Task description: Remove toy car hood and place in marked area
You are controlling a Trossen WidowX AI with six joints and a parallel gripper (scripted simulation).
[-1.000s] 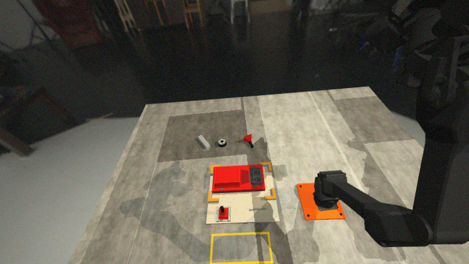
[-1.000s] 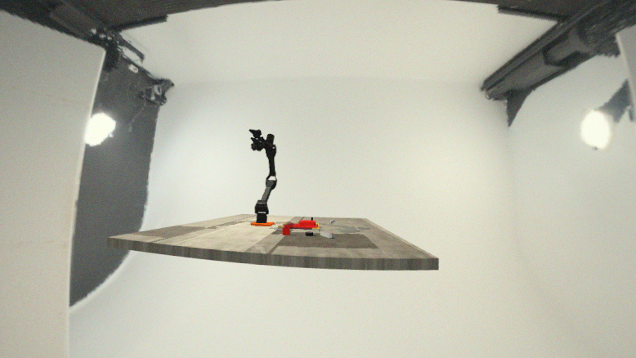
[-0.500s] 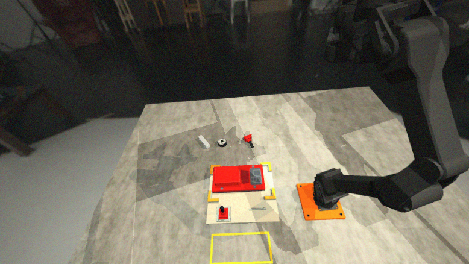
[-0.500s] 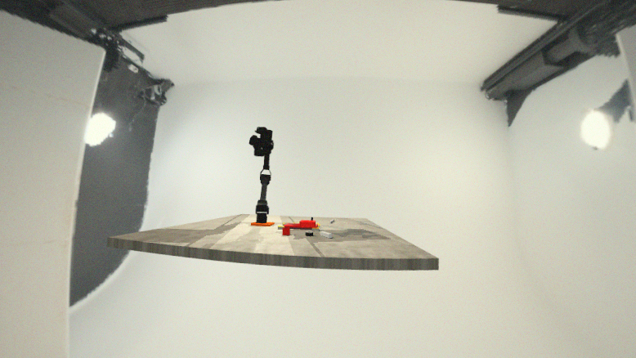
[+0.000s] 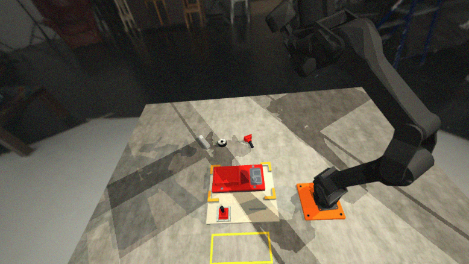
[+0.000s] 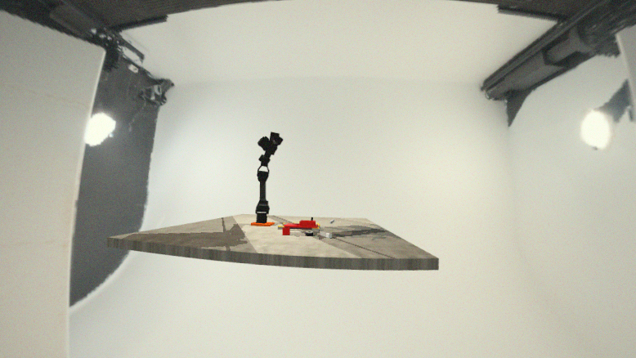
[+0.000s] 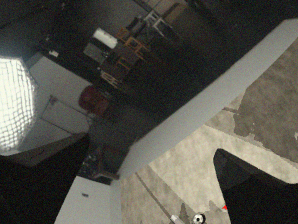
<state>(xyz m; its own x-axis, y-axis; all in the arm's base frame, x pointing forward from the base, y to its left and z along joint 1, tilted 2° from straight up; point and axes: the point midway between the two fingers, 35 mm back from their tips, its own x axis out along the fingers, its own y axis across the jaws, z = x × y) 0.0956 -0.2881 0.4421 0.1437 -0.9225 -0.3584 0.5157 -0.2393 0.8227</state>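
The red hood lies 41 cm below my gripper tip, 22 cm ahead of it and 18 cm to the left of it.
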